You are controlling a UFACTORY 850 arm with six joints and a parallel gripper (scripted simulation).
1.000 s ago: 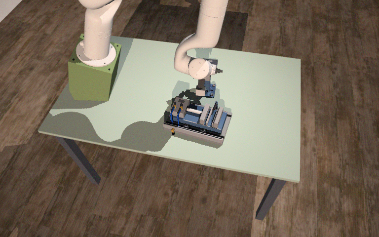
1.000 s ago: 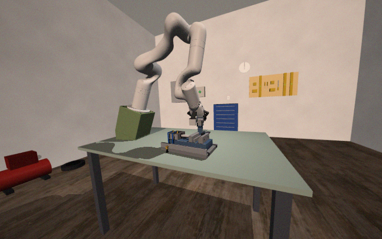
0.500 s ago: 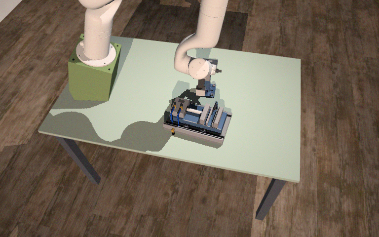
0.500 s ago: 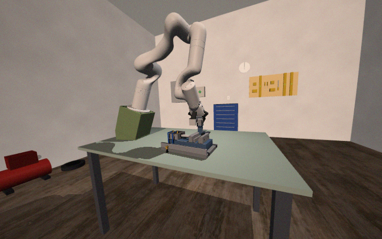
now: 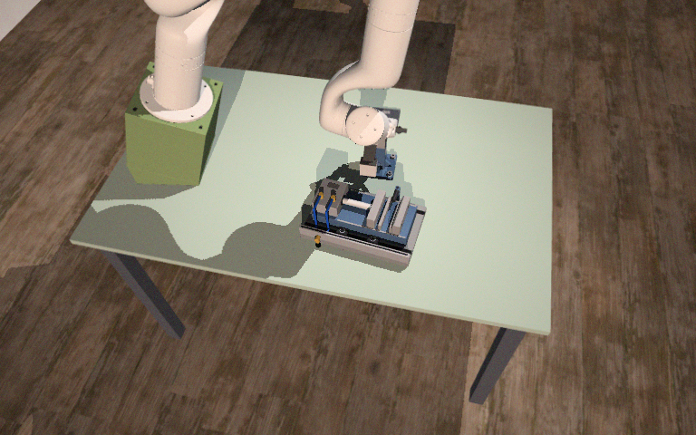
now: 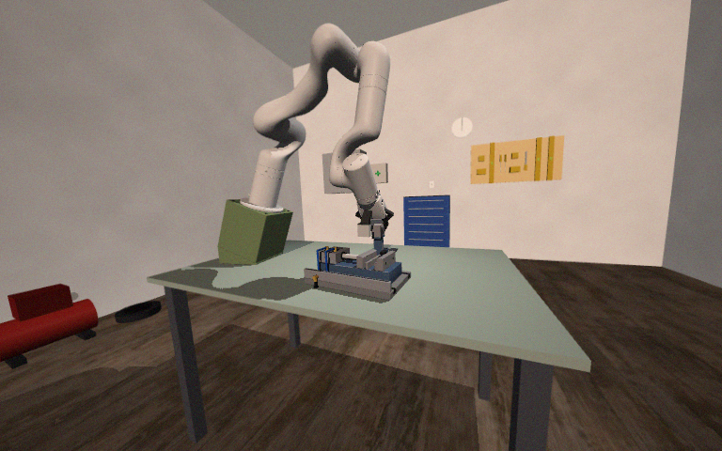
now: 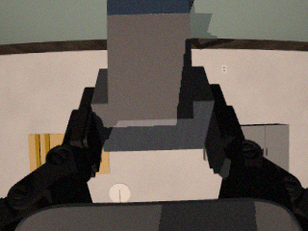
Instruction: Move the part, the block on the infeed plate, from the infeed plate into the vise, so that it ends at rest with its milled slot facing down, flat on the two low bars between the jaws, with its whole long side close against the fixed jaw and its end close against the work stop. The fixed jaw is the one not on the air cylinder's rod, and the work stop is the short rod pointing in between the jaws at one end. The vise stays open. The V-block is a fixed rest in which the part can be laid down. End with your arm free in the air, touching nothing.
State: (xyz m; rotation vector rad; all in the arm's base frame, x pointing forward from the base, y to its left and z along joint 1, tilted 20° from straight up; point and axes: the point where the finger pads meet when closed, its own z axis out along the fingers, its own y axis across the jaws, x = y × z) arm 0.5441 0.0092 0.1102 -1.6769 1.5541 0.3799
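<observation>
Now: hand 11 cm above the blue post. The rest, counted from my hand: white rod: 20 cm to the right, 9 cm below, 4 cm behind; part: 1 cm to the left, 1 cm below; work stop: 17 cm to the right, 7 cm below, 6 cm ahead.
</observation>
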